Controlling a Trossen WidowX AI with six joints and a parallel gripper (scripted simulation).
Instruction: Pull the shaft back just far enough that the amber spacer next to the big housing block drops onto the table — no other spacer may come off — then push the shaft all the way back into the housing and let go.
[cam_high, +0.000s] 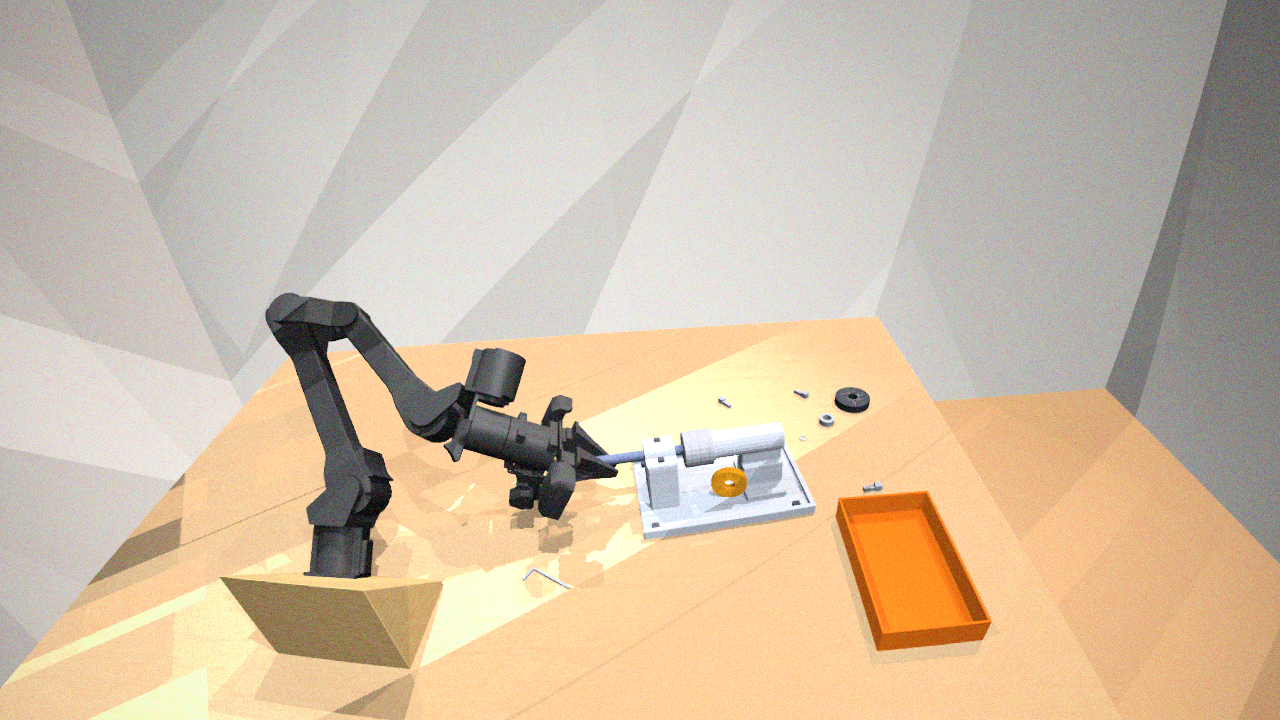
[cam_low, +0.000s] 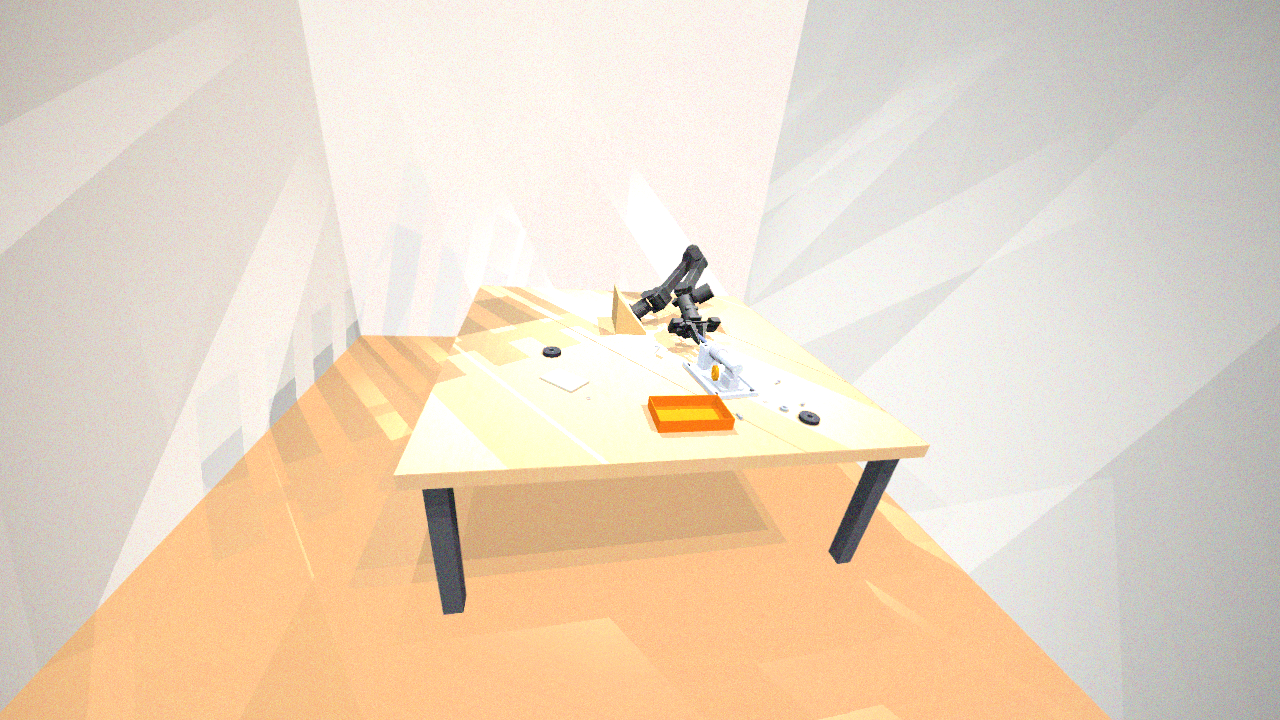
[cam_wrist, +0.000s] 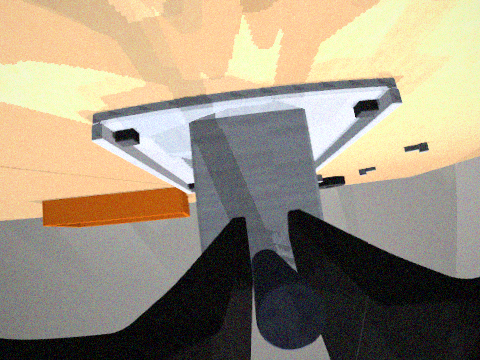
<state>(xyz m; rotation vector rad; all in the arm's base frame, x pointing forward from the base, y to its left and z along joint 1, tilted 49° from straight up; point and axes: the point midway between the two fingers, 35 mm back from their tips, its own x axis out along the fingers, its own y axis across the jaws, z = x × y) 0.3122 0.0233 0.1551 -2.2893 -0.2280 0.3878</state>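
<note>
My gripper tip is now 15 cm short of the amber spacer, 3 cm above it and 2 cm to the left of it. Round my gripper tip: allen key 12 cm to the right, 11 cm behind, 6 cm below; nut 33 cm ahead, 12 cm to the left, 6 cm below; blue-grey shaft 4 cm ahead, 2 cm above.
</note>
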